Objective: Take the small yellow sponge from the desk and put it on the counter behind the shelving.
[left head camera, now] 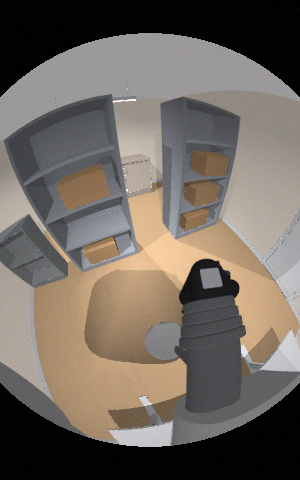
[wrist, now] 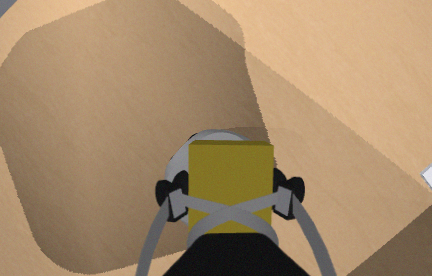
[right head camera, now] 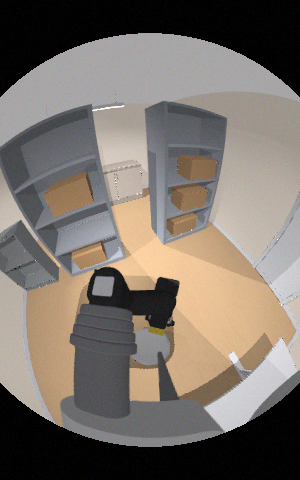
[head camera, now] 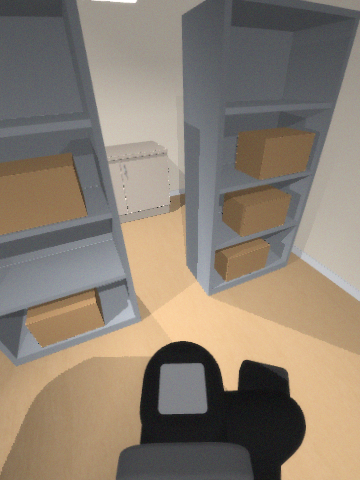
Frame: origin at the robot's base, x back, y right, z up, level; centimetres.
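Seen in the pictures: gripper, between the fingertips: (wrist: 228, 185); robot's base, origin of its link: (left head camera: 164, 339) (right head camera: 149, 344).
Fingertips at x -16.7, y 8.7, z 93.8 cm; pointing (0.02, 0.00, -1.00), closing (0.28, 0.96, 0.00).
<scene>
Pixels of each thing's top centre, then the offset from my fingertips to it. "spot": a spot on its surface instead.
- yellow sponge, centre of its top: (wrist: 230, 212) (right head camera: 158, 321) dx +0.8, dy -0.2, dz +4.9 cm
- left unit, a spot on its surface: (head camera: 107, 200) spot: dx -106.2, dy -48.9, dz +7.5 cm
- low grey shelf, a spot on its surface: (left head camera: 47, 247) spot: dx -70.5, dy -158.5, dz -41.6 cm
The yellow sponge (wrist: 231, 175) (right head camera: 156, 331) is held between the two fingertips of my gripper (wrist: 228, 185) (right head camera: 159, 325), above the floor and the round grey base of the robot. The gripper is shut on the sponge. The counter (head camera: 145, 182) (left head camera: 137, 175) (right head camera: 125, 182) is a pale cabinet with doors, standing by the back wall beyond the gap between two tall grey shelving units. The left unit (head camera: 107, 200) (left head camera: 124, 185) (right head camera: 107, 200) hides part of it in the head camera view. The desk (right head camera: 250, 395) shows in part, white, at the lower right of the right head camera view.
The right shelving unit (head camera: 192, 150) (left head camera: 170, 175) (right head camera: 156, 190) holds brown boxes. The left unit holds brown boxes too. A floor gap runs between the units toward the counter. A low grey shelf (left head camera: 47, 247) (right head camera: 40, 250) stands at the far left.
</scene>
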